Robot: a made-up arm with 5 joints.
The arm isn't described. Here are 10 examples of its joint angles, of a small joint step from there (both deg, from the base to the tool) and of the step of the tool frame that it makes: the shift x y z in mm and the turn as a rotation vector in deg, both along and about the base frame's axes.
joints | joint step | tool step
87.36 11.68 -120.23 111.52 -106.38 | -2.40 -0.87 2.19 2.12 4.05 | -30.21 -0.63 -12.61 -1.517 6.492 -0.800
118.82 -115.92 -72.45 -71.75 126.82 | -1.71 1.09 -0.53 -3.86 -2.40 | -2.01 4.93 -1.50 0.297 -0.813 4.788
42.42 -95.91 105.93 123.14 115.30 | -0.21 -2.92 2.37 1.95 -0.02 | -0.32 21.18 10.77 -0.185 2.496 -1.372
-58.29 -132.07 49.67 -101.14 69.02 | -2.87 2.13 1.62 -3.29 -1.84 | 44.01 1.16 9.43 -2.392 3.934 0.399
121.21 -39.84 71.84 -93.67 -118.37 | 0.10 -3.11 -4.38 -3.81 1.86 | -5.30 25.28 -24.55 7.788 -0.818 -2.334
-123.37 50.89 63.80 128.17 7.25 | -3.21 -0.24 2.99 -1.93 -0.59 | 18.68 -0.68 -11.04 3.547 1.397 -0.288
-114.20 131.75 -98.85 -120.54 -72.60 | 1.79 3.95 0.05 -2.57 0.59 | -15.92 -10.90 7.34 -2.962 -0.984 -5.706
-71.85 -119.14 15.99 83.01 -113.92 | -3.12 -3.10 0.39 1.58 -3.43 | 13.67 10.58 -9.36 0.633 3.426 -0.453
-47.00 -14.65 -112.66 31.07 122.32 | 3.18 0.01 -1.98 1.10 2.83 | 8.84 -3.78 -11.69 -0.310 -1.330 0.259
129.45 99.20 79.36 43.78 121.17 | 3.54 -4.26 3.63 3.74 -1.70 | 17.73 -25.79 51.05 0.006 -6.038 -0.496
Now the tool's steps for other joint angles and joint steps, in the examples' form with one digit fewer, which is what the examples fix.
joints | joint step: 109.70 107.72 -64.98 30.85 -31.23 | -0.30 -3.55 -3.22 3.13 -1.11
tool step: 7.8 -22.7 -4.4 2.62 4.79 -5.63
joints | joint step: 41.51 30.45 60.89 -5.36 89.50 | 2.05 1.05 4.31 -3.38 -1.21
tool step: 32.3 -12.1 -15.2 -3.78 -2.45 1.12
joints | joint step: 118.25 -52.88 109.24 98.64 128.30 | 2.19 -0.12 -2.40 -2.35 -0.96
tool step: 22.2 1.7 2.7 2.62 -3.90 -1.57
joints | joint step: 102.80 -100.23 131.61 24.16 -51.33 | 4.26 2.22 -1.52 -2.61 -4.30
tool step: -2.5 -15.4 10.4 -1.04 -9.60 -1.16
